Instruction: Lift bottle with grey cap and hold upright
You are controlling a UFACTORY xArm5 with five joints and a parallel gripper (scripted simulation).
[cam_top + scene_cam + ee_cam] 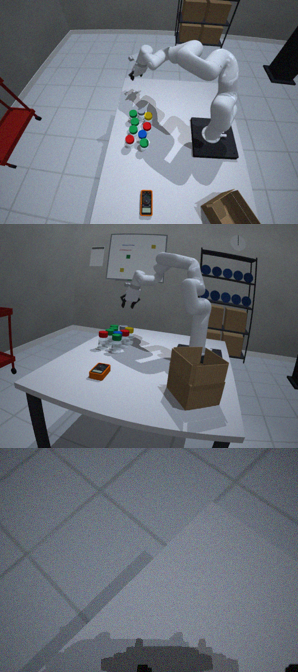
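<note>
Right now my hand is 7 cm past the grey-capped bottle, 23 cm to the right of it and 16 cm above it. From my hand the other things lie so: blue-capped bottle 10 cm behind, 40 cm to the left, 16 cm below; yellow-capped bottle 12 cm behind, 26 cm to the left, 16 cm below.
</note>
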